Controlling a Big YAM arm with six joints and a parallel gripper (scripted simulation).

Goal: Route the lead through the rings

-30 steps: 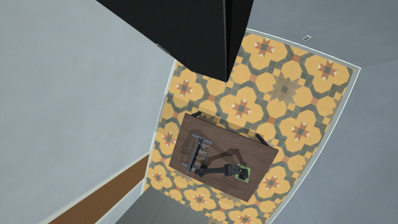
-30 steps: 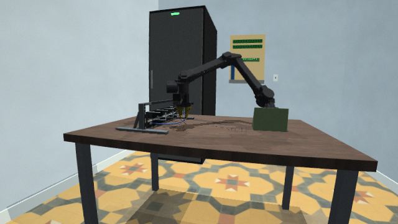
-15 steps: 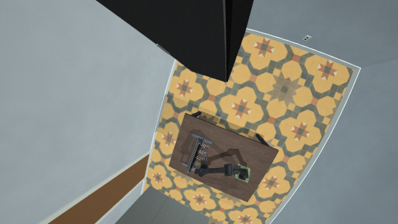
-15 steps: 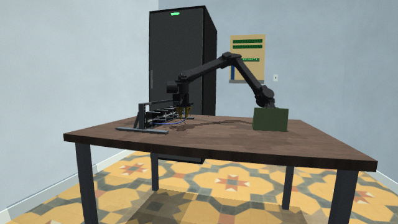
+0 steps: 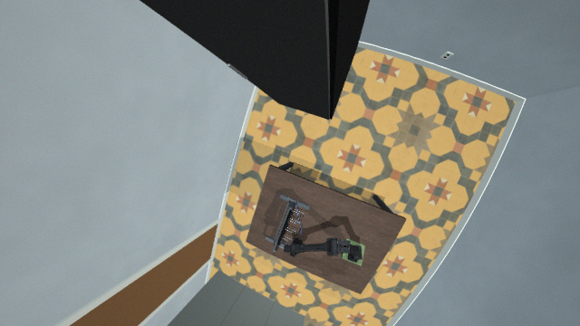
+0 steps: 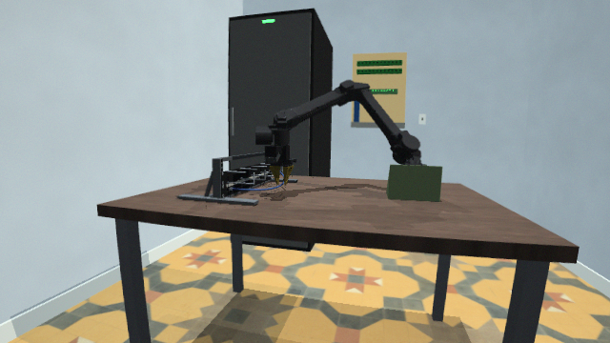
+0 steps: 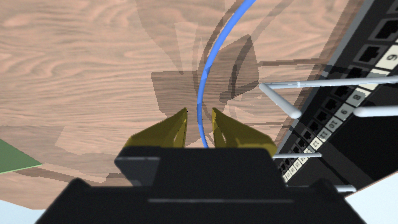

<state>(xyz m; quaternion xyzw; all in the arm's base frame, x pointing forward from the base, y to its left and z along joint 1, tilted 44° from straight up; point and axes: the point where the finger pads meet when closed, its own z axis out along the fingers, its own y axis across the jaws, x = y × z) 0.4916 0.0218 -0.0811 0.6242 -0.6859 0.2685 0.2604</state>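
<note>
Now: hand 170 mm short of the rack, 70 mm to the left of it and 20 mm below it.
</note>
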